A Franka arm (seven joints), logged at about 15 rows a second.
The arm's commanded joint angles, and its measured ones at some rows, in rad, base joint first. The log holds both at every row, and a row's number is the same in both.
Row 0, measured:
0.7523 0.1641 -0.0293 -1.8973 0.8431 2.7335 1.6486
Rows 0 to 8, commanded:
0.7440 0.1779 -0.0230 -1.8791 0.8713 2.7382 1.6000
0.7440 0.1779 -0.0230 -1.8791 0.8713 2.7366 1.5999
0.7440 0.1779 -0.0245 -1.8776 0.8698 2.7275 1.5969
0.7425 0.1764 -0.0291 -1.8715 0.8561 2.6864 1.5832
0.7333 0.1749 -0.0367 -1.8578 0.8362 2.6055 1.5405
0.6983 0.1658 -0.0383 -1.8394 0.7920 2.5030 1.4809
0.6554 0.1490 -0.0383 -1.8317 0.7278 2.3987 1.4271
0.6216 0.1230 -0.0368 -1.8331 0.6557 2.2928 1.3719
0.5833 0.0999 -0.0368 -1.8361 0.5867 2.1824 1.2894
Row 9, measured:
0.6592 0.1519 -0.0406 -1.8355 0.6873 2.3584 1.4196
